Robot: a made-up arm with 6 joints. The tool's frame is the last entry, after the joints. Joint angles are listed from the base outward. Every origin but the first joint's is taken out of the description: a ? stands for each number. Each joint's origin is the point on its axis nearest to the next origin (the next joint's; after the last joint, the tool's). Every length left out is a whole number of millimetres.
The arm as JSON. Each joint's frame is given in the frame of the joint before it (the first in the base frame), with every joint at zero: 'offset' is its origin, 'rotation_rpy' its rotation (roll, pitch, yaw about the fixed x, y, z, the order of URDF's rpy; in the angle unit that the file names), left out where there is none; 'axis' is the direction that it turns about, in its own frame. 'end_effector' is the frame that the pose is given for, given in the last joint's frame.
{
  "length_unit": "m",
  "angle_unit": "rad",
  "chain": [
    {
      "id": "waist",
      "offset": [
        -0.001,
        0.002,
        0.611
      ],
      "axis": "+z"
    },
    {
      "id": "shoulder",
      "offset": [
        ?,
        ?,
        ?
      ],
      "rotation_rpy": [
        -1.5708,
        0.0,
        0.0
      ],
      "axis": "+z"
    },
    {
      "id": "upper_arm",
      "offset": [
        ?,
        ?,
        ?
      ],
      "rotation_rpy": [
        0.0,
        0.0,
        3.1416
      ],
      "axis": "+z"
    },
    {
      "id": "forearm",
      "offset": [
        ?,
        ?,
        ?
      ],
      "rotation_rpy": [
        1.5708,
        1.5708,
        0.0
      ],
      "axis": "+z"
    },
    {
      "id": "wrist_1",
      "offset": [
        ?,
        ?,
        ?
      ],
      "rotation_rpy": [
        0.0,
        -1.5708,
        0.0
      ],
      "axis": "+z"
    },
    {
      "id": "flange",
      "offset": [
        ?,
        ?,
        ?
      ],
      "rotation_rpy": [
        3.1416,
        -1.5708,
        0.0
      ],
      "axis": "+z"
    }
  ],
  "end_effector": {
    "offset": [
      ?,
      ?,
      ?
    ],
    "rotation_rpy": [
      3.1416,
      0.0,
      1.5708
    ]
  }
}
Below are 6 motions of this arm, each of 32 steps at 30 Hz.
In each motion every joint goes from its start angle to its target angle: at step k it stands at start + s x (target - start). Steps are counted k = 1, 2, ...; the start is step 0. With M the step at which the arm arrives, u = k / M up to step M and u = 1 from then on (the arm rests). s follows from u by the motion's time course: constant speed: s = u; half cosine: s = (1 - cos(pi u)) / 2; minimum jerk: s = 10 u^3 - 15 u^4 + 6 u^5.
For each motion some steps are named. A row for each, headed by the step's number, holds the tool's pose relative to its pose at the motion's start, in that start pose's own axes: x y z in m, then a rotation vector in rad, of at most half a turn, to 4 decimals.
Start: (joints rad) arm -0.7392 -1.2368 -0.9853 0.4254 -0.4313 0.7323
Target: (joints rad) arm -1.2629 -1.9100 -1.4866 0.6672 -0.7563 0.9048
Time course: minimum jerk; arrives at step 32
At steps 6, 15, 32:
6: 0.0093 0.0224 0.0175 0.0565 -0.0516 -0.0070
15: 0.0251 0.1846 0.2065 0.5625 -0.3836 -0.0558
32: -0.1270 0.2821 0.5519 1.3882 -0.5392 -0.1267

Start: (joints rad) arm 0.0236 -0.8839 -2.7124 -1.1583 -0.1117 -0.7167
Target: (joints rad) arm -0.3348 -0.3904 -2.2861 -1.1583 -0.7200 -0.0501
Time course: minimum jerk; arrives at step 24
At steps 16, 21, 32:
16: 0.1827 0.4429 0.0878 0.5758 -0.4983 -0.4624
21: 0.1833 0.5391 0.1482 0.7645 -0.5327 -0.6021
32: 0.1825 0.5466 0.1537 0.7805 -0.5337 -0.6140

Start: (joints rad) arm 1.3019 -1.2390 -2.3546 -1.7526 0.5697 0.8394
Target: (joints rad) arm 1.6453 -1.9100 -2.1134 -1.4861 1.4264 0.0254
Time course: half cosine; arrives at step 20
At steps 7, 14, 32:
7: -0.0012 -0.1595 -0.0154 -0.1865 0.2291 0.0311
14: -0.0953 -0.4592 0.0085 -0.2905 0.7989 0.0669
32: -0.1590 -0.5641 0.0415 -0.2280 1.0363 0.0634

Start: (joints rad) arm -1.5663 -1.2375 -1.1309 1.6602 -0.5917 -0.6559
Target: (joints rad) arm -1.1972 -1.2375 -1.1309 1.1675 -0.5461 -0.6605
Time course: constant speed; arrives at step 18
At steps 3, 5, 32:
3: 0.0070 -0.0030 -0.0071 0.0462 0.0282 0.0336
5: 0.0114 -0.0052 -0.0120 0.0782 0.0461 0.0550
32: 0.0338 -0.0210 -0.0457 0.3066 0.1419 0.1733

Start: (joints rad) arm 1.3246 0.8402 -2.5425 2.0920 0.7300 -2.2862
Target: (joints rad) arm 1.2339 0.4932 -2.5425 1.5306 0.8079 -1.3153
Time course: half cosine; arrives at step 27
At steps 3, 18, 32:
3: 0.0102 -0.0038 0.0005 0.0063 -0.0004 -0.0094
18: 0.2589 -0.0661 0.0308 0.1046 0.0719 -0.2249
32: 0.3458 -0.0741 0.0489 0.1024 0.1223 -0.2977

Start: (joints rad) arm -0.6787 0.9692 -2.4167 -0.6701 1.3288 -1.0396
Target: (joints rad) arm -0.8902 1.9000 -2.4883 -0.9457 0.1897 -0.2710
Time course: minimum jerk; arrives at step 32
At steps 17, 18, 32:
17: 0.1555 0.1478 -0.3946 -0.1248 -0.1663 -0.1649
18: 0.1661 0.1749 -0.4307 -0.1245 -0.1984 -0.1819
32: 0.2105 0.4012 -0.6297 -0.0363 -0.4611 -0.3204

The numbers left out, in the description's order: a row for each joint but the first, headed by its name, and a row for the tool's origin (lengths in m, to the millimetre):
shoulder: 0.01 0.002 0.0
upper_arm: 0.079 -0.45 0.0
forearm: -0.096 -0.442 0.0
wrist_1: 0.01 0.021 0.0
flange: -0.002 -0.068 0.0
tool: 0.028 0.012 0.0

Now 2 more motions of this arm.
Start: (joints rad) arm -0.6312 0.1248 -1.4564 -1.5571 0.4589 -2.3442
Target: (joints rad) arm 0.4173 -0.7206 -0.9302 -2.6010 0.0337 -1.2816
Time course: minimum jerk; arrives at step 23
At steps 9, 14, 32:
9: -0.0545 -0.0402 0.2155 -0.1879 0.4659 -0.0230
14: 0.0054 -0.0296 0.4435 -0.5477 0.9728 -0.0427
32: 0.1091 0.0078 0.5362 -0.8537 1.2673 -0.0195

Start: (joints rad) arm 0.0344 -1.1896 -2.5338 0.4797 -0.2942 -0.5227
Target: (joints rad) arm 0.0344 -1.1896 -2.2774 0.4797 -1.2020 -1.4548
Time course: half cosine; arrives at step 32
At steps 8, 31, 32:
8: -0.0210 0.0028 0.0075 -0.0690 -0.0738 0.1425
31: -0.1462 0.0111 0.0493 -0.6402 -0.3123 0.9736
32: -0.1466 0.0111 0.0494 -0.6422 -0.3125 0.9759

